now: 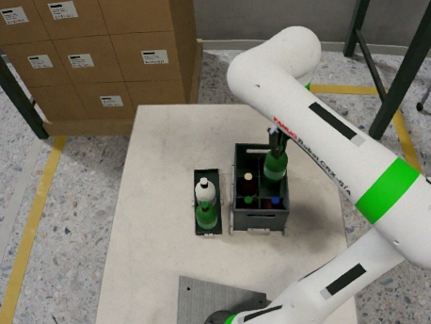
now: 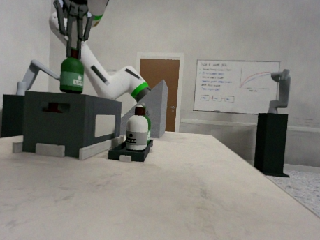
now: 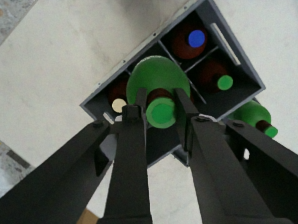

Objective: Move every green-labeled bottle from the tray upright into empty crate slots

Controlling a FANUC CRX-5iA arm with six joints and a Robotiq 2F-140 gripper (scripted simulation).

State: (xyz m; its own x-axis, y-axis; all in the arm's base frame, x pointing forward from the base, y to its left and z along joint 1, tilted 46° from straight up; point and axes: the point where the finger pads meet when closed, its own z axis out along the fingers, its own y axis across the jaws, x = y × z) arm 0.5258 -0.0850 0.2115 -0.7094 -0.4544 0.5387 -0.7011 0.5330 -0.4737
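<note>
The dark crate is 10 mm ahead of my hand, 40 mm to the left of it and 260 mm below it. Round my hand: white-labeled bottle 10 mm ahead, 240 mm to the left, 260 mm below; dark tray 240 mm to the left, 330 mm below.
</note>
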